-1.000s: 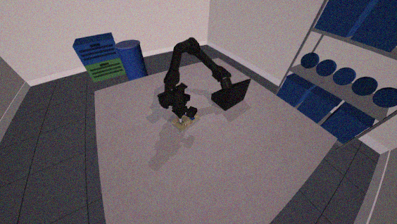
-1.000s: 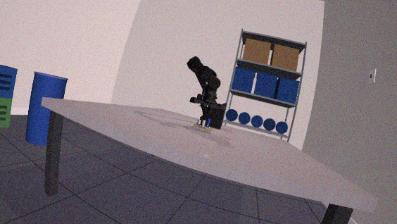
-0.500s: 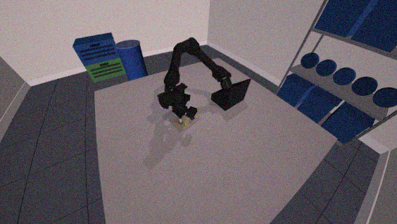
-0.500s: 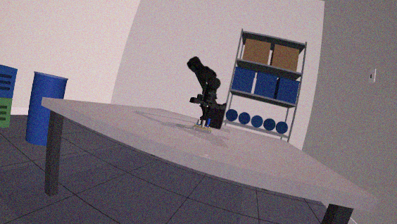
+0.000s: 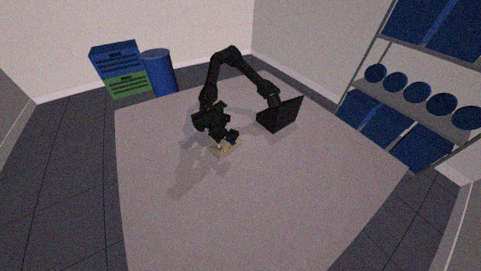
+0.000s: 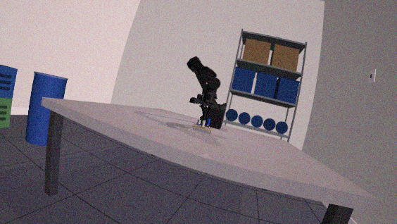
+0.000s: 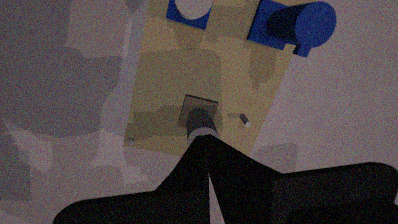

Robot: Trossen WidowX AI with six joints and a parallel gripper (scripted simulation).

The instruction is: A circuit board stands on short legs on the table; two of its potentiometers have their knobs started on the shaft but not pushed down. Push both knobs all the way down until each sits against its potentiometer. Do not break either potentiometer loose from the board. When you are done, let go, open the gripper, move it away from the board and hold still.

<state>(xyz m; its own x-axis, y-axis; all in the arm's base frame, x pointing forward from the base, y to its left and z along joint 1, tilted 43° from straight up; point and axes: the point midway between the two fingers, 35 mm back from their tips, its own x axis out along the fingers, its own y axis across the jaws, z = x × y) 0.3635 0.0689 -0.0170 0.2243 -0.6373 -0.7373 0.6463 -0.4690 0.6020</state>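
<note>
Right now the blue knob is 7 cm behind my gripper tip. The rest, counted from my gripper tip: grey knob 2 cm below.
</note>
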